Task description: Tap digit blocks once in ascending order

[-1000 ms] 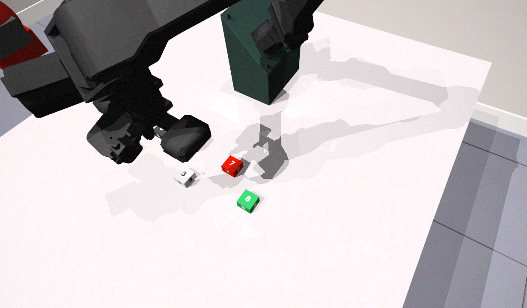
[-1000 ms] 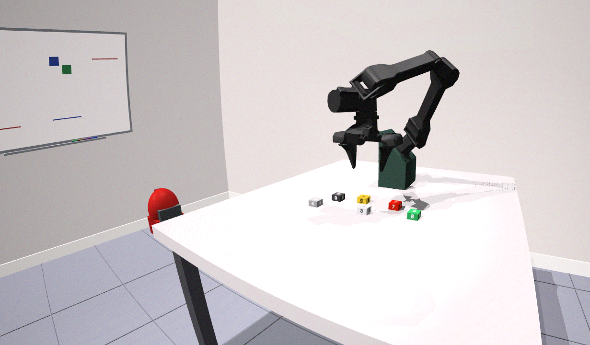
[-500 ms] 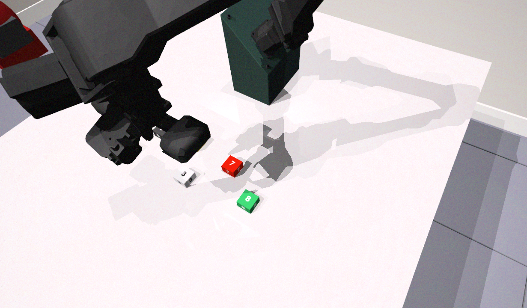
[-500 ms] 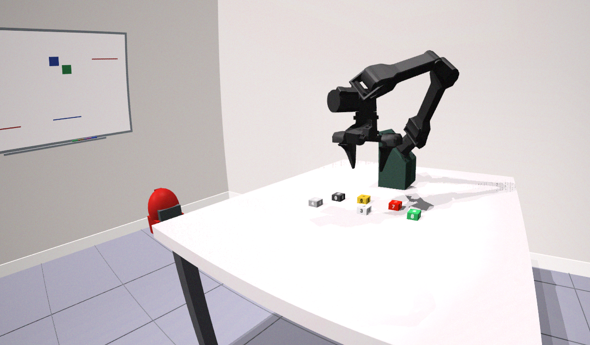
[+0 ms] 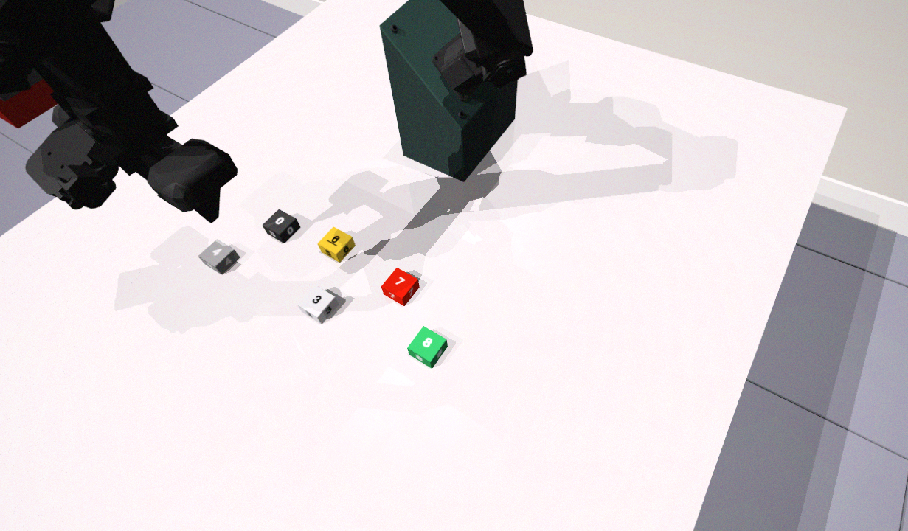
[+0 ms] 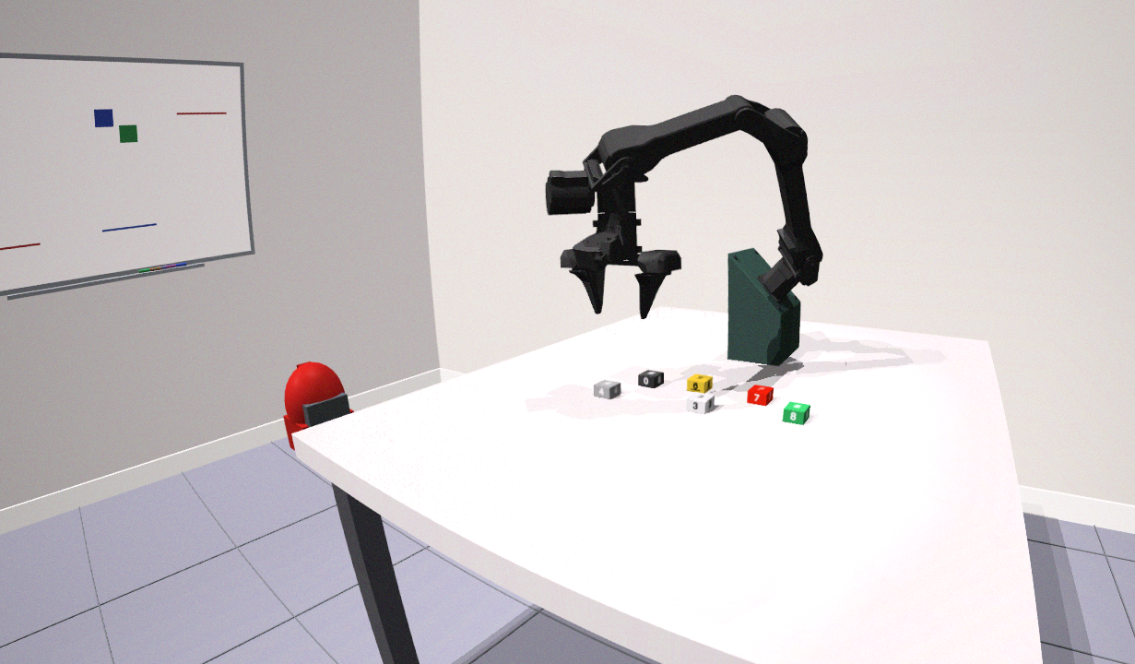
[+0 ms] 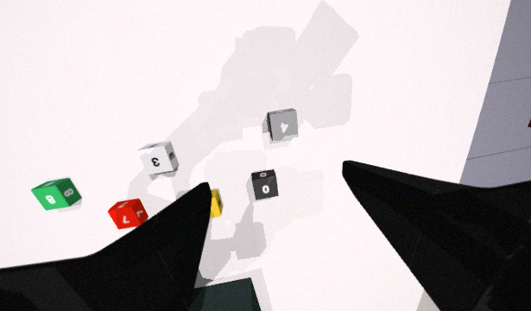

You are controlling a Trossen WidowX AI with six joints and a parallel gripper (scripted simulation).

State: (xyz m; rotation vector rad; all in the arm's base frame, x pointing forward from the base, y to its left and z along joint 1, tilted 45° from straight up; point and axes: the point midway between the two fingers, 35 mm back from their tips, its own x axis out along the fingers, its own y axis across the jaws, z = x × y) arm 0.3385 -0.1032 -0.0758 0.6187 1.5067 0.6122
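Now: gripper tip 12 cm above the black 0 block, 8 cm past it and 1 cm to the right of it. Round my gripper tip: yellow 6 block: 12 cm below, 9 cm to the left, 9 cm behind; then grey 4 block: 12 cm below, 3 cm to the right; then white 3 block: 13 cm to the left, 12 cm below, 1 cm behind.
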